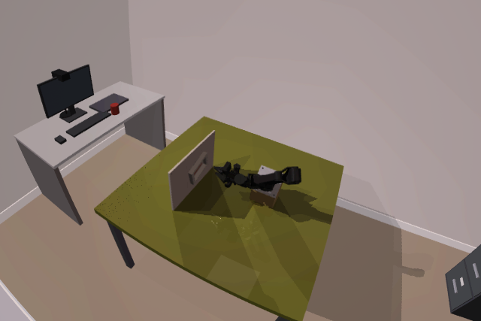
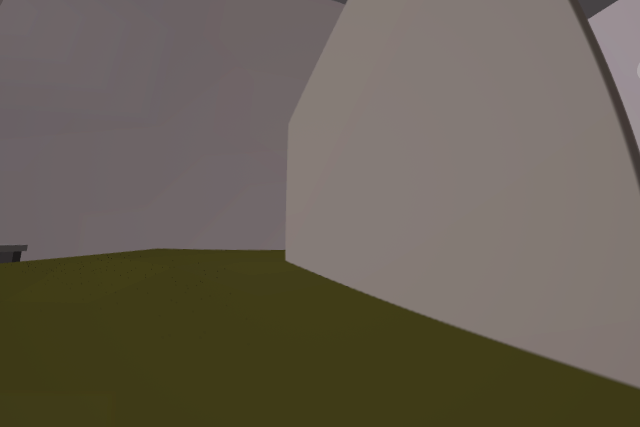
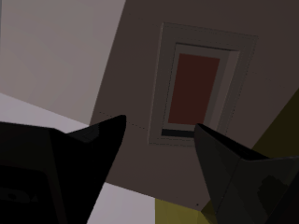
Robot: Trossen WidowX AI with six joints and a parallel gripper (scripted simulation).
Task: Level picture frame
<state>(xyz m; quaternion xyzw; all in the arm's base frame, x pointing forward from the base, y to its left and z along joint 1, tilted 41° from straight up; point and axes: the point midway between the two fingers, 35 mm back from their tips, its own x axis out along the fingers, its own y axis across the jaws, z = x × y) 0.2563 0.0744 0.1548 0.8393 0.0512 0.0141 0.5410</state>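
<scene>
My gripper tip is now 130 mm short of the picture frame, 60 mm above it and 10 mm to the left of it. From my gripper tip the other things lie so: wall panel: 140 mm ahead, 70 mm below, 10 mm to the left.
</scene>
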